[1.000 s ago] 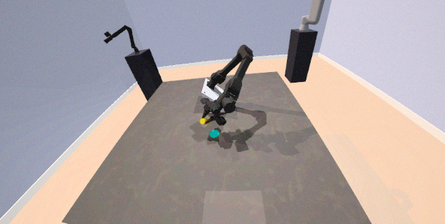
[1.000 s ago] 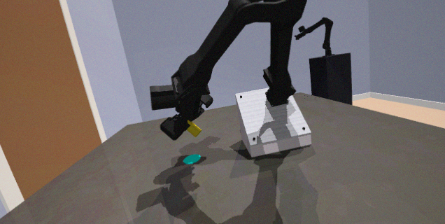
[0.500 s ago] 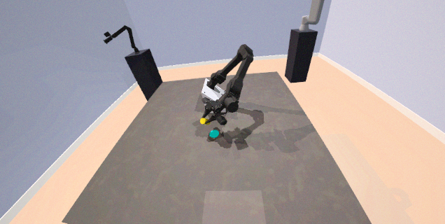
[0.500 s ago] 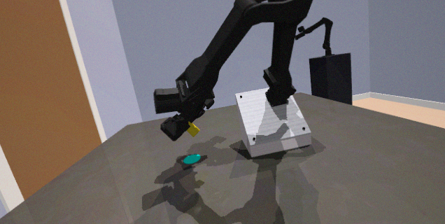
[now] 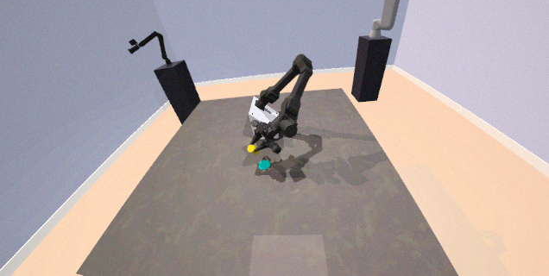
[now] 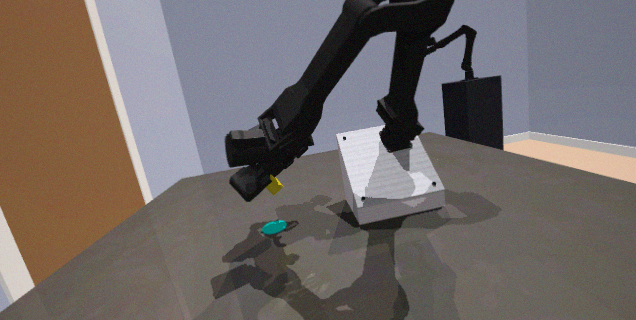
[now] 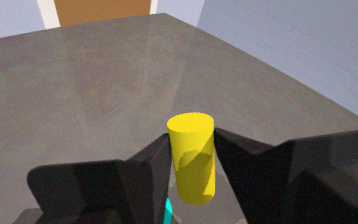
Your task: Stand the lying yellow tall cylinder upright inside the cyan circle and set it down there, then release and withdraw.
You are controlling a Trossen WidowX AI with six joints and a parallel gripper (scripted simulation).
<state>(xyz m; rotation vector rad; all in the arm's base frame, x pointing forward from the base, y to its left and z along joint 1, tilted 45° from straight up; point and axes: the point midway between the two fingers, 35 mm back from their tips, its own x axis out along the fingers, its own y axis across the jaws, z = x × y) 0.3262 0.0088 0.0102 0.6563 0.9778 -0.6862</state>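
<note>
My gripper tip is now 40 mm to the right of the cyan circle and 120 mm above it. Also, from my gripper tip: yellow tall cylinder: 10 mm behind, 20 mm below.
</note>
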